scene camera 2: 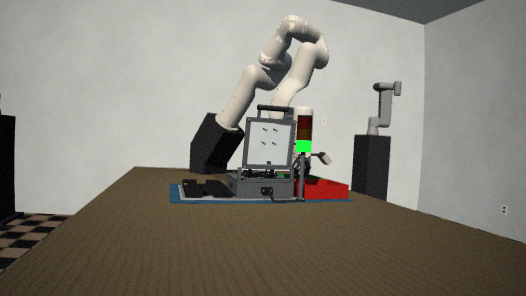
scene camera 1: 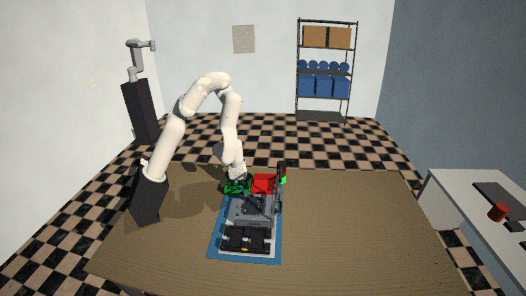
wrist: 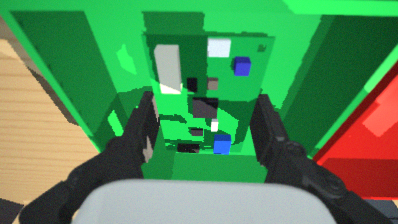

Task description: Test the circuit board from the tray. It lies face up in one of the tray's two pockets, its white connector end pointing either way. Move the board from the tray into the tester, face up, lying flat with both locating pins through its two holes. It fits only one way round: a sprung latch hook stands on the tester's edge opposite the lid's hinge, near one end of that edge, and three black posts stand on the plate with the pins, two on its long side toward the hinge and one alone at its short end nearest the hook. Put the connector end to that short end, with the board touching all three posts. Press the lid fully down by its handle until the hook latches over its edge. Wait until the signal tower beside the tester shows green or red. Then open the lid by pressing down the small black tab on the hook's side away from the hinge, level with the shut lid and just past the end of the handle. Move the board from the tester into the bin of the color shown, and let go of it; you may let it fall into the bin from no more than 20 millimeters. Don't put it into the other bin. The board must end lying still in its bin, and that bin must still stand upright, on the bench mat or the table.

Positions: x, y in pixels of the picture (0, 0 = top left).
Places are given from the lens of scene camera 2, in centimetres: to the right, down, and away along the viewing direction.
red bin (scene camera 2: 314, 189): 16, 13, 97
tester lid (scene camera 2: 268, 143): 2, -1, 92
